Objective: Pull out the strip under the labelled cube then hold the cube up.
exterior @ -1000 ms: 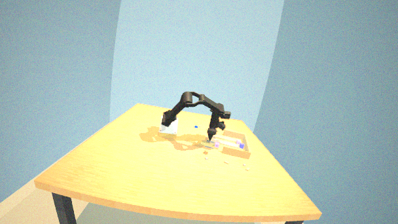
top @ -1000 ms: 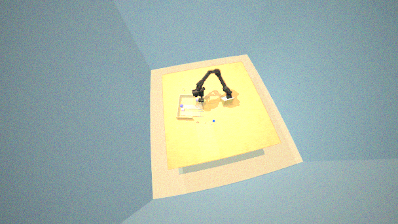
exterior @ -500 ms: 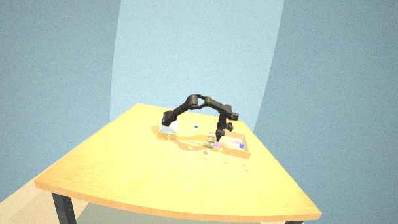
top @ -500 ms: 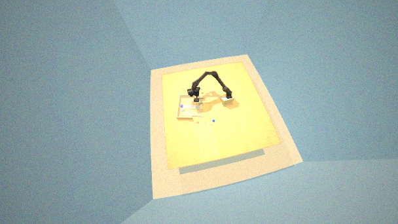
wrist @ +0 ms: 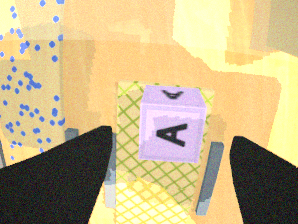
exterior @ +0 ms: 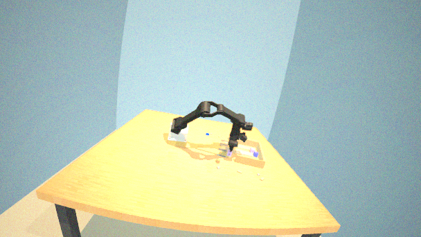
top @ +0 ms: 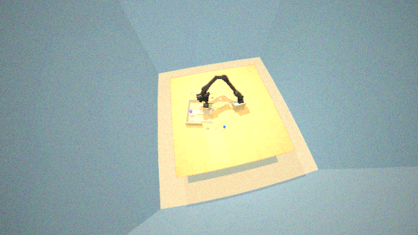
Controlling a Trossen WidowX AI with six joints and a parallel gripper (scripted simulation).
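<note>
Now: gripper tip 11 cm past the green cross-hatched strip, 2 cm to the right of it and 5 cm above it. Also, from my gripper tip: blue dot 18 cm behind, 30 cm to the left, 4 cm below.
</note>
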